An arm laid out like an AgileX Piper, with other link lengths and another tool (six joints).
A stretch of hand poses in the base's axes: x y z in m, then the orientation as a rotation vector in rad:
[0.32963, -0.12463, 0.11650, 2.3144, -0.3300, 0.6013]
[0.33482, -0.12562, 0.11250, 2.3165, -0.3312, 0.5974]
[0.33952, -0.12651, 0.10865, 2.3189, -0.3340, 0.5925]
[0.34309, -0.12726, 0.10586, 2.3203, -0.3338, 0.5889]
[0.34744, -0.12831, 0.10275, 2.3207, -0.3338, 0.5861]
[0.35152, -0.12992, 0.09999, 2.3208, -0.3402, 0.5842]
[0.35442, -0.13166, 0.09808, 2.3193, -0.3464, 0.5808]
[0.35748, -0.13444, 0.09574, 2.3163, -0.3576, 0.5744]
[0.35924, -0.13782, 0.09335, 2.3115, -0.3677, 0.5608]
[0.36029, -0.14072, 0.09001, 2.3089, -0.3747, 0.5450]
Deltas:
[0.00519, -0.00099, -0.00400, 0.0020, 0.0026, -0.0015]
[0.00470, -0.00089, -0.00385, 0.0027, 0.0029, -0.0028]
[0.00357, -0.00075, -0.00279, 0.0010, 0.0028, -0.0006]
[0.00435, -0.00105, -0.00311, 0.0002, 0.0020, -0.0008]
[0.00408, -0.00161, -0.00276, 0.0017, -0.0005, -0.0049]
[0.00290, -0.00174, -0.00191, 0.0001, 0.0005, -0.0056]
[0.00306, -0.00278, -0.00234, -0.0001, 0.0011, -0.0103]
[0.00176, -0.00338, -0.00239, -0.0025, 0.0065, -0.0124]
[0.00105, -0.00290, -0.00334, -0.0013, 0.0092, -0.0104]

